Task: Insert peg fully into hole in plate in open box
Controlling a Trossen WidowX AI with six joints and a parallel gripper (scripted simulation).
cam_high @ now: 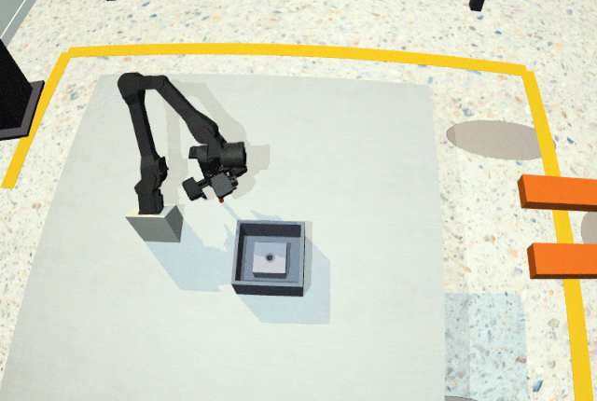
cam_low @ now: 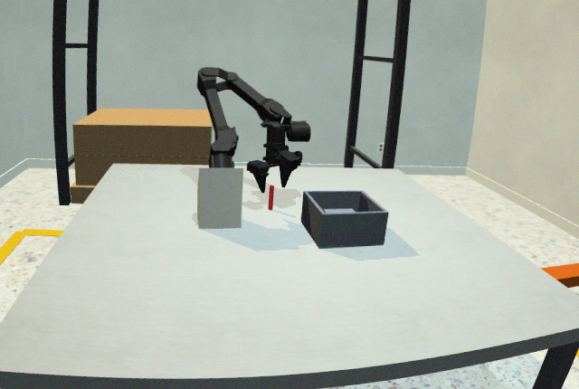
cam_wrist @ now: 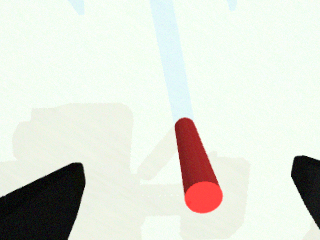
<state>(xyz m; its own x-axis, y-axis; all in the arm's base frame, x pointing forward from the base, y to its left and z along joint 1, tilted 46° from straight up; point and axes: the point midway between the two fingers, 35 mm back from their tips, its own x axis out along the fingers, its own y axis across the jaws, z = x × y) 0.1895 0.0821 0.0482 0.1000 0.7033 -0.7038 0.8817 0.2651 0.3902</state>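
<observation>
My hand is 60 mm above the red peg. Round my hand: dark grey box (140 mm ahead, 220 mm to the right, 70 mm below); then plate (140 mm ahead, 220 mm to the right, 60 mm below).
</observation>
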